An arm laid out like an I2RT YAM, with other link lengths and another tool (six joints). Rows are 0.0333 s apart.
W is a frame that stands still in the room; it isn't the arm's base.
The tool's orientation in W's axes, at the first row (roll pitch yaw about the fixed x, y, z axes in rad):
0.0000, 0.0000, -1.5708
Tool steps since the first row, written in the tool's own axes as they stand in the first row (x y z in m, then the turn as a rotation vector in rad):
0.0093, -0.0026, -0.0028, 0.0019, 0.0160, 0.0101
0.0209, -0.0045, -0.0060, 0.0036, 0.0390, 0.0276
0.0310, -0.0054, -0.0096, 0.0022, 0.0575, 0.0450
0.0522, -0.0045, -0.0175, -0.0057, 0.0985, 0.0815
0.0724, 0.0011, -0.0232, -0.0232, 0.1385, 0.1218
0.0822, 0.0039, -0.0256, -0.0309, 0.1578, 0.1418
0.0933, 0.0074, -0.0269, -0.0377, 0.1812, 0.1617
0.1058, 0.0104, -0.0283, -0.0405, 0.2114, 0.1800
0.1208, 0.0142, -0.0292, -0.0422, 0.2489, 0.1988
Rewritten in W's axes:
-0.0026, -0.0093, -0.0028, 0.0160, -0.0019, 0.0101
-0.0045, -0.0209, -0.0060, 0.0390, -0.0036, 0.0276
-0.0054, -0.0310, -0.0096, 0.0575, -0.0022, 0.0450
-0.0045, -0.0522, -0.0175, 0.0985, 0.0057, 0.0815
0.0011, -0.0724, -0.0232, 0.1385, 0.0232, 0.1218
0.0039, -0.0822, -0.0256, 0.1578, 0.0309, 0.1418
0.0074, -0.0933, -0.0269, 0.1812, 0.0377, 0.1617
0.0104, -0.1058, -0.0283, 0.2114, 0.0405, 0.1800
0.0142, -0.1208, -0.0292, 0.2489, 0.0422, 0.1988

